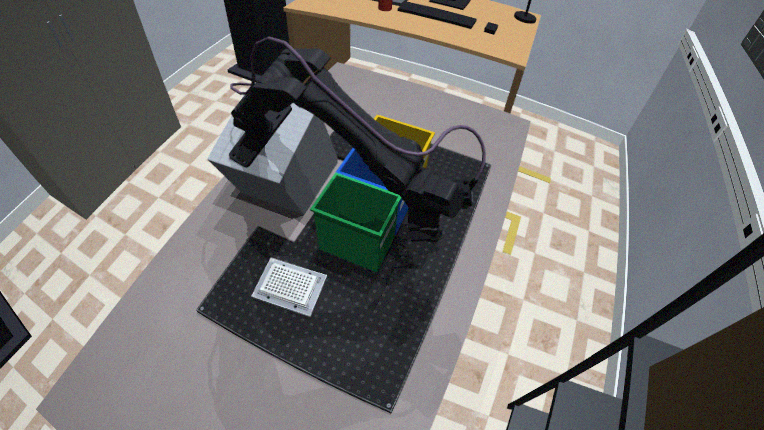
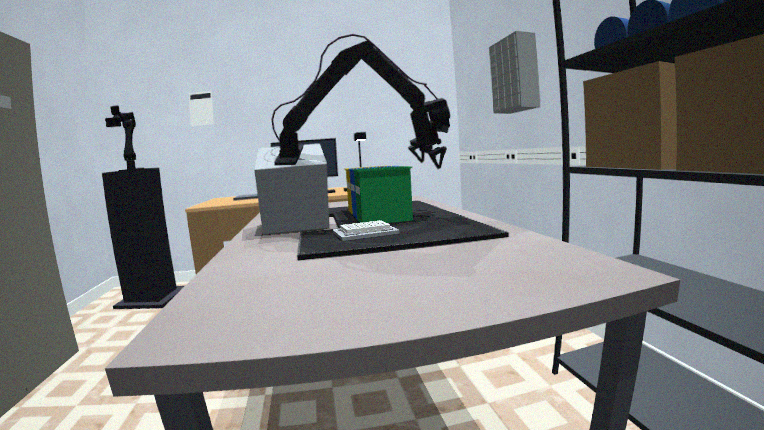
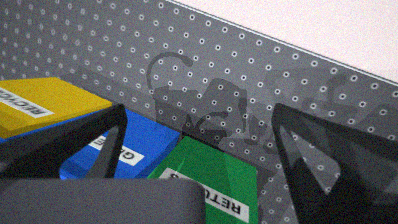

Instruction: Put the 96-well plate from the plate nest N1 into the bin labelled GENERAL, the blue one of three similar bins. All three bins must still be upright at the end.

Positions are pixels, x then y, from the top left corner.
My gripper shows in image 1, in image 2 and in image 3 (199, 111). One and the same spot on my gripper: (image 2: 432, 153) is (image 1: 411, 239).
